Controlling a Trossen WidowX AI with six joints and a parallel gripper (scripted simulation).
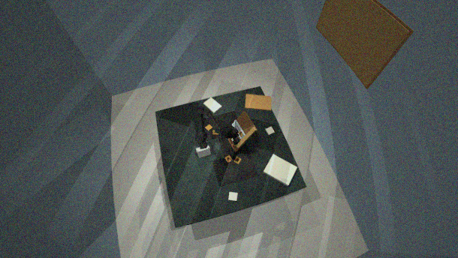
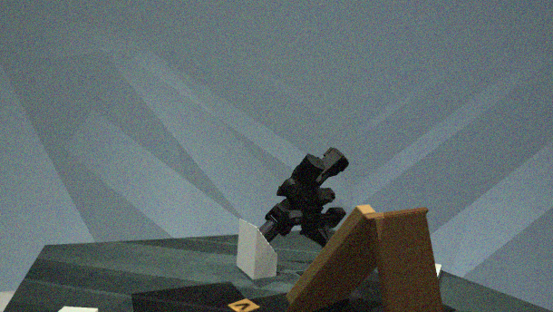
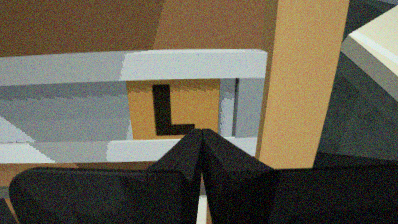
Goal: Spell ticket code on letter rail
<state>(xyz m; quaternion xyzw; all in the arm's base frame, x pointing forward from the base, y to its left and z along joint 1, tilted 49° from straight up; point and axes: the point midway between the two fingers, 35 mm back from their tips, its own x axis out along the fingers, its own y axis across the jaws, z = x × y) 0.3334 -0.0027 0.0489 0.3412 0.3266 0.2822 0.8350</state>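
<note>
Right now the orange letter tile is 2 cm ahead of my gripper tip, 2 cm to the left of it and 2 cm below it. The rest, counted from my gripper tip: flat orange panel: 33 cm ahead, 46 cm to the left, 17 cm below; white ticket: 4 cm behind, 2 cm to the left, 11 cm below; yellow letter tile: 13 cm behind, 16 cm to the right, 18 cm below.
</note>
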